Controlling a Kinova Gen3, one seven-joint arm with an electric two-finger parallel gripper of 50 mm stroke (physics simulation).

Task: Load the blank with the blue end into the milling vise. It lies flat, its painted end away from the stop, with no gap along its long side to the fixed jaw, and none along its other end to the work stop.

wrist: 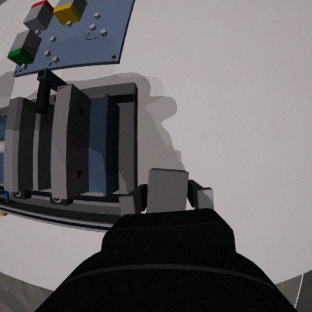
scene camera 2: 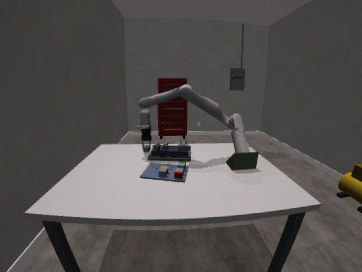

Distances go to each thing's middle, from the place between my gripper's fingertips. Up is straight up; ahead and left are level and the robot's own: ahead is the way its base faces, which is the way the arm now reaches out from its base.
My hand is 120 mm past the dark post [wrist: 45,73], 100 mm to the right of it and 30 mm below it.
